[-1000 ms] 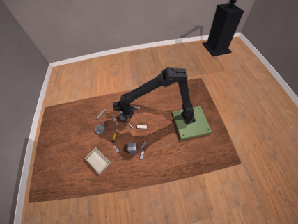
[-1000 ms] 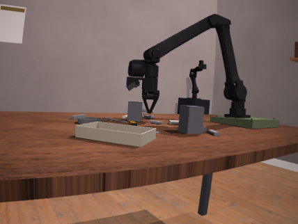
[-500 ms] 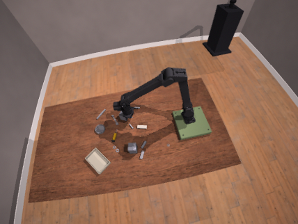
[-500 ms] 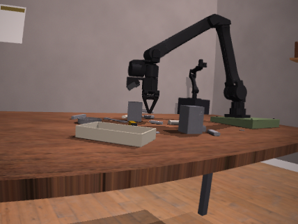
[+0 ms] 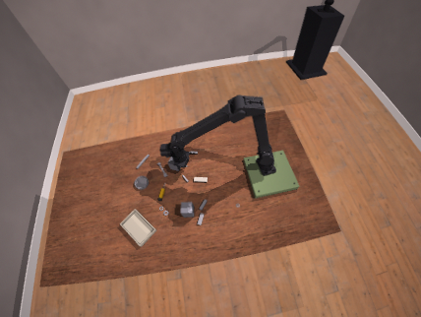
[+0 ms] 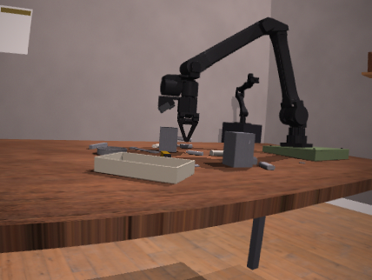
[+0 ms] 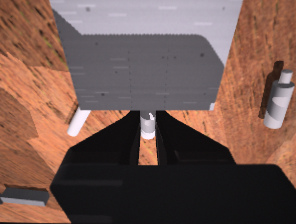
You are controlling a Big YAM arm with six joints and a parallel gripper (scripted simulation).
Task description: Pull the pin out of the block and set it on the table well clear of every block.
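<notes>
My gripper is now 20 mm short of the light grey pin and 10 mm to the left of it. From my hand the other things lie so: white cylinder (100 mm to the left, 70 mm behind, 40 mm below); grey block (280 mm to the left, 30 mm ahead, 10 mm above); yellow-handled tool (170 mm ahead, 120 mm to the left, 30 mm below).
</notes>
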